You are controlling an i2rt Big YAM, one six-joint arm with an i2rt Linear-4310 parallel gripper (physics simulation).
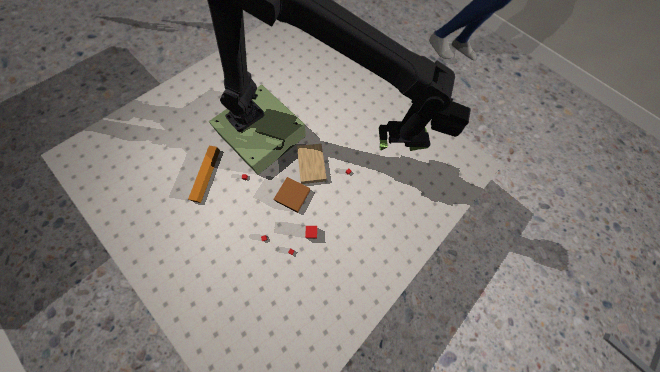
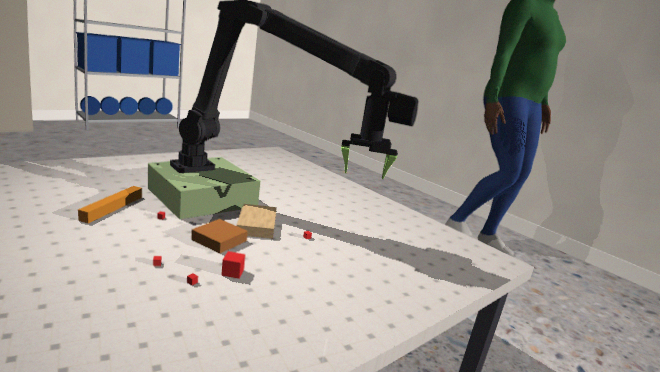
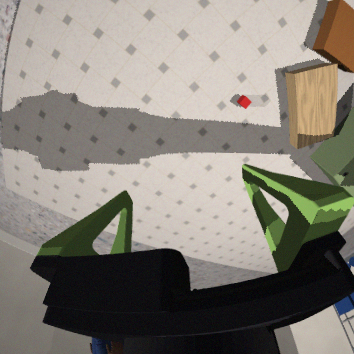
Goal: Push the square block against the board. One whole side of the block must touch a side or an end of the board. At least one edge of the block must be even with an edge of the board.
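Frame: origin at the arm's base, x ahead, y left, z up, level; metres.
Where they show: gripper, fingertip midpoint: [image 1: 395, 148] [image 2: 364, 175] [image 3: 183, 183]; arm's base, origin of the base link: [image 1: 245, 116] [image 2: 192, 167].
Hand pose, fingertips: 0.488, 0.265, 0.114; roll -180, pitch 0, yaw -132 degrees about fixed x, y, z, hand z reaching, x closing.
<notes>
Each offset is from my fingertips to the centre of the thing, as dx, dy, dz.
The brown square block @[-0.152, -0.321, -0.186] [image 1: 292, 194] [image 2: 219, 234] [image 3: 340, 37] lies flat on the table, turned at an angle to the board. The light wooden board @[-0.202, -0.183, -0.186] [image 1: 312, 164] [image 2: 257, 219] [image 3: 314, 102] lies flat beside it, near the green base. One corner area of the block is very close to the board's near end; I cannot tell whether they touch. No whole side of the block lies along the board. My gripper [image 1: 401, 147] [image 2: 365, 175] [image 3: 183, 183] is open and empty, above the table and well to the right of both, pointing down.
The green base [image 1: 257, 162] [image 2: 220, 197] stands behind the board. An orange bar @[-0.434, -0.515, -0.185] [image 1: 204, 175] [image 2: 110, 204] lies to the left. A red cube @[+0.002, -0.359, -0.180] [image 1: 311, 232] [image 2: 233, 265] sits in front of the block. Several tiny red cubes lie around, one @[-0.082, -0.093, -0.192] [image 1: 348, 171] [image 2: 307, 235] [image 3: 244, 102] right of the board.
</notes>
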